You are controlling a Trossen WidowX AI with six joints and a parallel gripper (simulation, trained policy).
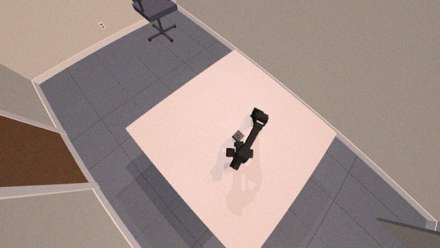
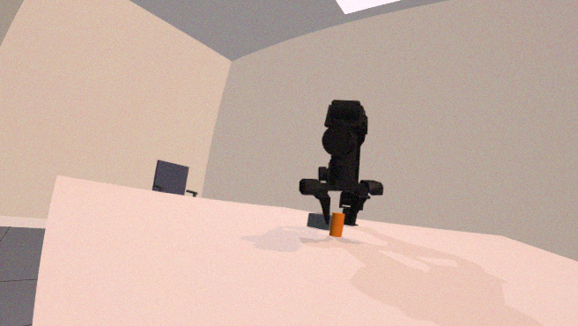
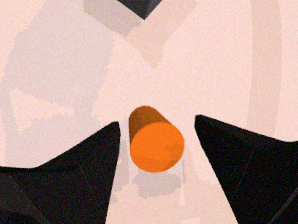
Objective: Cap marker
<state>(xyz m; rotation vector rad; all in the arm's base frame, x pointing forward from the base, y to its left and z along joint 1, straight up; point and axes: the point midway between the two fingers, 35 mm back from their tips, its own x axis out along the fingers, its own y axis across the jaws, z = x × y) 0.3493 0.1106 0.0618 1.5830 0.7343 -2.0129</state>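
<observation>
Now: the orange cap 10 mm ahead of my gripper tip. The rest, counted from my gripper tip: grey holder block: 100 mm behind, 90 mm to the right, 10 mm below; orange marker: 100 mm behind, 90 mm to the right, 40 mm above.
</observation>
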